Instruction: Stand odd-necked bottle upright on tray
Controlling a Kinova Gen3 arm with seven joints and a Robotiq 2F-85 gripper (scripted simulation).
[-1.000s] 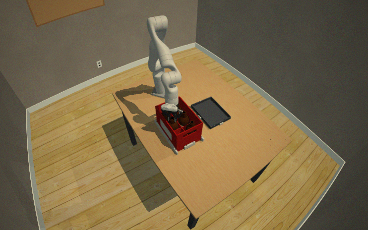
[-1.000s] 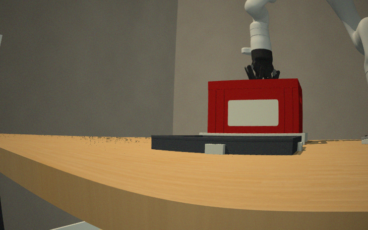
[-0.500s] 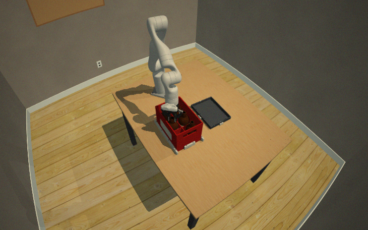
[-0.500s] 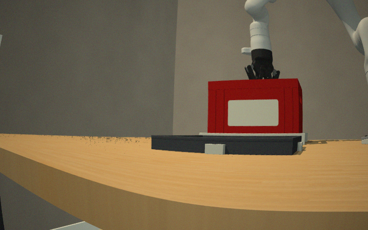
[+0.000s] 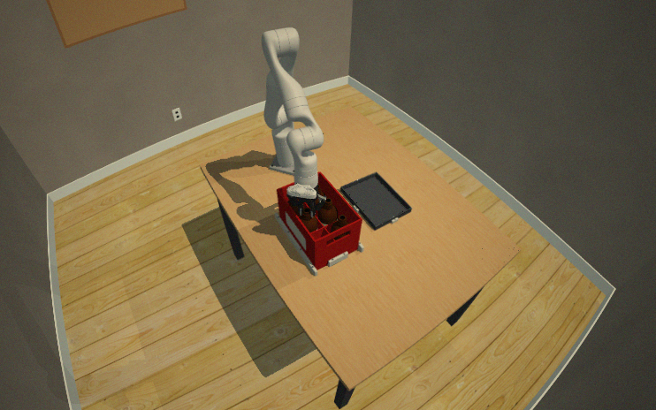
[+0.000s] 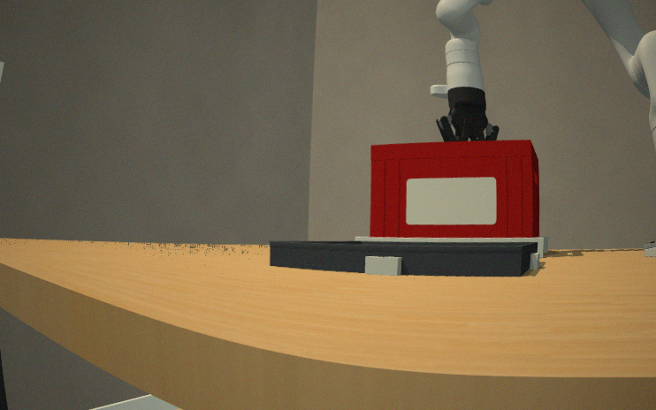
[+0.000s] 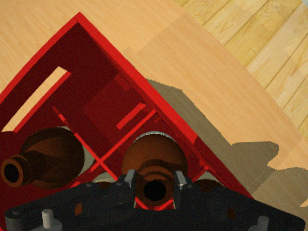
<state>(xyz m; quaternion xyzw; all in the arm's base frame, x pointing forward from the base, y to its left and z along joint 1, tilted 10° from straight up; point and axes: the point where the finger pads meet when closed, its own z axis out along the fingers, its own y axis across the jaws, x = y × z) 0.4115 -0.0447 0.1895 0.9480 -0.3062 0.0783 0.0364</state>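
The red crate is 40 mm to the left of my hand and 70 mm below it. The rest, counted from my hand: dark grey tray 80 mm behind, 330 mm to the left, 140 mm below; glass bottle 80 mm ahead, 100 mm to the left, 70 mm below.
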